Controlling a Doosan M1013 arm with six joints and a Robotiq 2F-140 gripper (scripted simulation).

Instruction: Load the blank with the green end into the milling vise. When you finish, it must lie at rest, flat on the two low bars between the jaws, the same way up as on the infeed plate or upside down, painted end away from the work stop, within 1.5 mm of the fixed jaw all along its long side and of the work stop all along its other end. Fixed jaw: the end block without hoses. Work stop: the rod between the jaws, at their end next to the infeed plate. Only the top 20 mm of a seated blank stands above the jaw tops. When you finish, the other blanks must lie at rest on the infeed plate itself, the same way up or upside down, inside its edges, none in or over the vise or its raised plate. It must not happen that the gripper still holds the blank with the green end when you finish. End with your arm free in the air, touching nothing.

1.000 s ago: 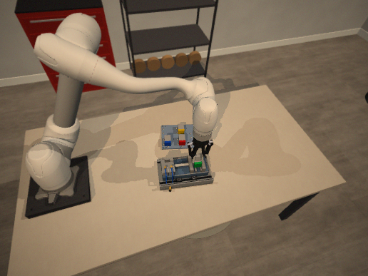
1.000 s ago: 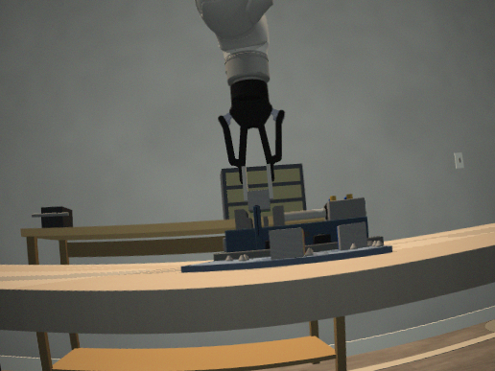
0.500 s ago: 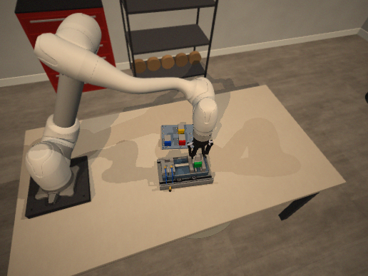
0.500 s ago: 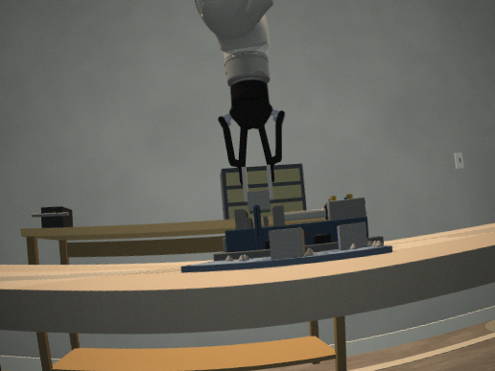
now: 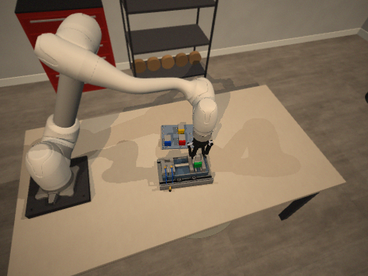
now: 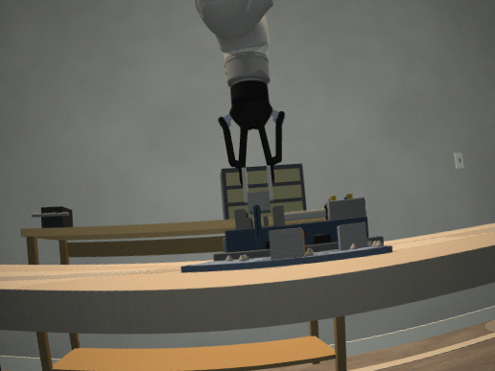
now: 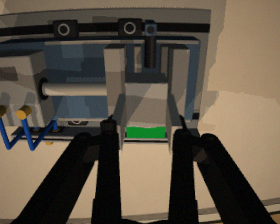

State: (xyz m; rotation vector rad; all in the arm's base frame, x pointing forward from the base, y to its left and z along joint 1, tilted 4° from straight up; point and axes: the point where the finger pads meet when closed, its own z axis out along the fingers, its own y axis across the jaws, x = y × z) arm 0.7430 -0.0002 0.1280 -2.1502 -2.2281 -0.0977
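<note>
Right now the green-ended blank is 30 mm below my hand. The rest, counted from my hand: work stop rod: 50 mm to the left, 50 mm below; fixed jaw: 70 mm below, 30 mm ahead, 10 mm to the left; moving jaw: 70 mm below, 30 mm behind.
</note>
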